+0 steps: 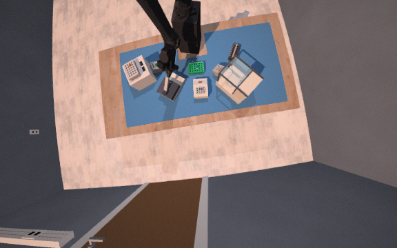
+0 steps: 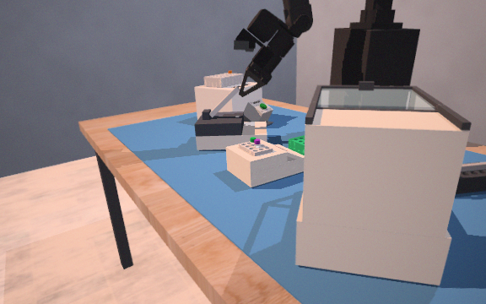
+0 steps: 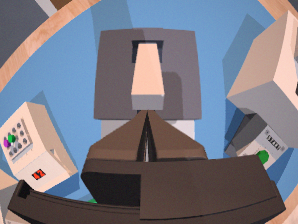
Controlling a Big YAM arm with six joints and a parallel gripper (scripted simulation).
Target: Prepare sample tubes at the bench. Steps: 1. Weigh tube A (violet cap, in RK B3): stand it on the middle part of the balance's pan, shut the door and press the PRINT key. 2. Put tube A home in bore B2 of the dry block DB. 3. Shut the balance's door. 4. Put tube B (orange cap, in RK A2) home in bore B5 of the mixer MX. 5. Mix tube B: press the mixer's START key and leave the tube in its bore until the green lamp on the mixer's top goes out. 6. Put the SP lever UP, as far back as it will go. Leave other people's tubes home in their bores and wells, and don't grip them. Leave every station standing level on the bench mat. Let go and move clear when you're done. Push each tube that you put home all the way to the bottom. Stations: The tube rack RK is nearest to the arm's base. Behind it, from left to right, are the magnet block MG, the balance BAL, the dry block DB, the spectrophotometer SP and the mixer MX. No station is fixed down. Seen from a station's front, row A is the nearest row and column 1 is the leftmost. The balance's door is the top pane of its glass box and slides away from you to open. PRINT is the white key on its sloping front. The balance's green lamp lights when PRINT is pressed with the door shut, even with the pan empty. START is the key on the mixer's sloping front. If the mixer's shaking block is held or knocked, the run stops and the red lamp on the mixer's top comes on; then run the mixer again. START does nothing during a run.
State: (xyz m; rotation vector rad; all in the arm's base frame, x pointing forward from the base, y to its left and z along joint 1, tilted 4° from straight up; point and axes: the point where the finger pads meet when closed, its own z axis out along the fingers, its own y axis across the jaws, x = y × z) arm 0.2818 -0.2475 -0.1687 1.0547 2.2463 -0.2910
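Now: hand 3 cm short of the spectrophotometer lever, 4 cm to the left of it and 2 cm above it. Also, from my hand: dry block: 12 cm ahead, 19 cm to the left, 12 cm below; then blue-capped tube: 4 cm behind, 22 cm to the left, 12 cm below; then mixer's start key: 18 cm behind, 8 cm to the right, 8 cm below.
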